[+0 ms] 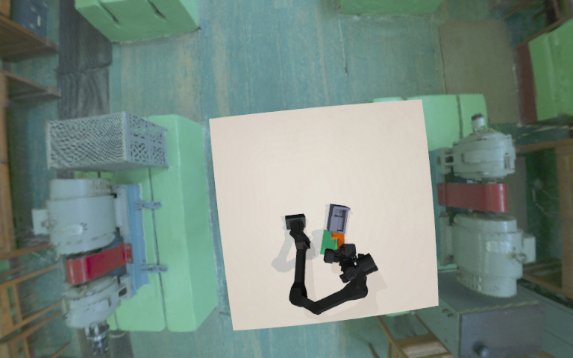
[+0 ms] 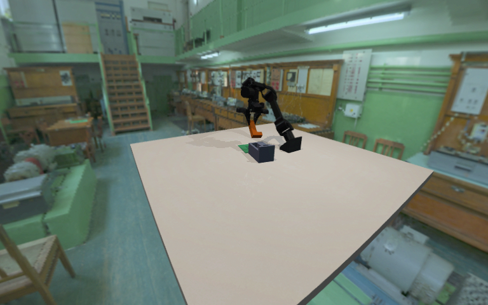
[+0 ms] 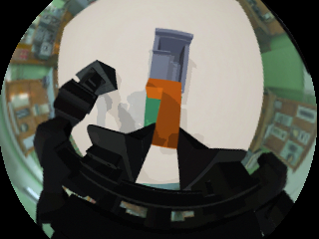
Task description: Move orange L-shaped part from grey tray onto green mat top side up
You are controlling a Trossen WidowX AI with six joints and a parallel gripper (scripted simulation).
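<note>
Now: the orange L-shaped part 40 mm to the left of my gripper tip and 30 mm below it. From my gripper tip the other things lie so: green mat (10 mm behind, 20 mm to the right, 170 mm below).
</note>
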